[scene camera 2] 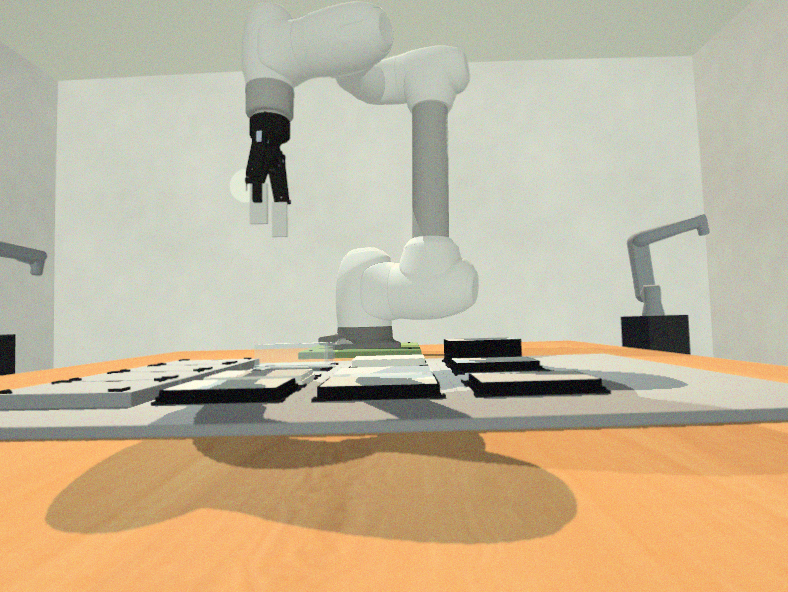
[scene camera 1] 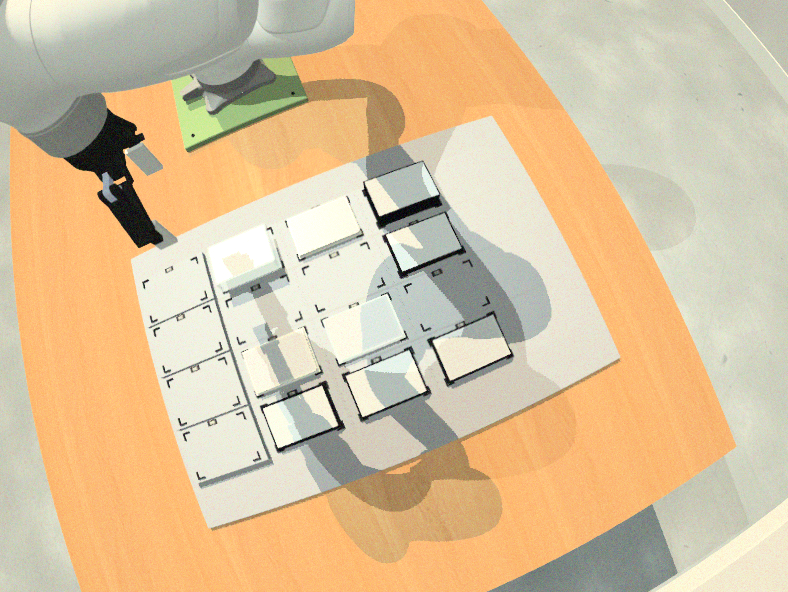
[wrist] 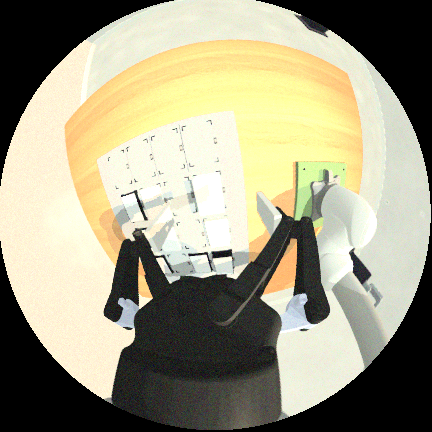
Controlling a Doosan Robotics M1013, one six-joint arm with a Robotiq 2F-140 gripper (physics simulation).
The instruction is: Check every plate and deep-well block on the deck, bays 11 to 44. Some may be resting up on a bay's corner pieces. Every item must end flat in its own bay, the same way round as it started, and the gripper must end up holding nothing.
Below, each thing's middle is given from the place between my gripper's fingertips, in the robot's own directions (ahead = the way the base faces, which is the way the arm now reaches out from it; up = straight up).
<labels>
Right now the black-edged plate [scene camera 1: 413, 247] is 19 cm ahead of my hand, 36 cm to the left of it and 25 cm below it. Also, from my hand: tall white block [scene camera 1: 252, 254] 4 cm ahead, 5 cm to the left, 23 cm below; then tall black-sided block [scene camera 1: 398, 194] 8 cm ahead, 37 cm to the left, 23 cm below.
</labels>
